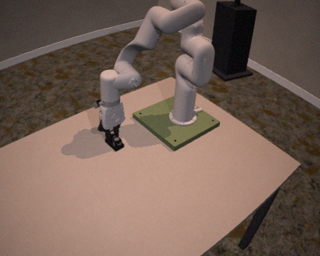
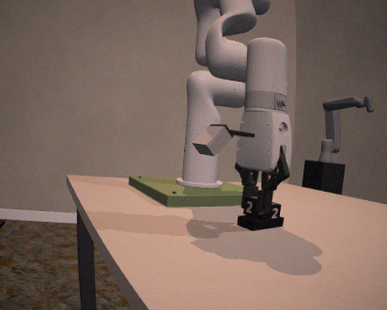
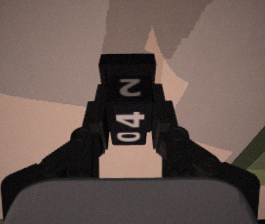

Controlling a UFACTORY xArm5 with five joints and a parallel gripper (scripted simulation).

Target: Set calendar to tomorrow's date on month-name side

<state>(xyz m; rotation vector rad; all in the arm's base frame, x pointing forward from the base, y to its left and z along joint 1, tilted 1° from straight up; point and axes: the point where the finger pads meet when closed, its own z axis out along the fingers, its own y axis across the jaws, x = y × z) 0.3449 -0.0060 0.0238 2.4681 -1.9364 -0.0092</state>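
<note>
Now: the black calendar tray 40 mm below my hand and 20 mm to the left of it.
</note>
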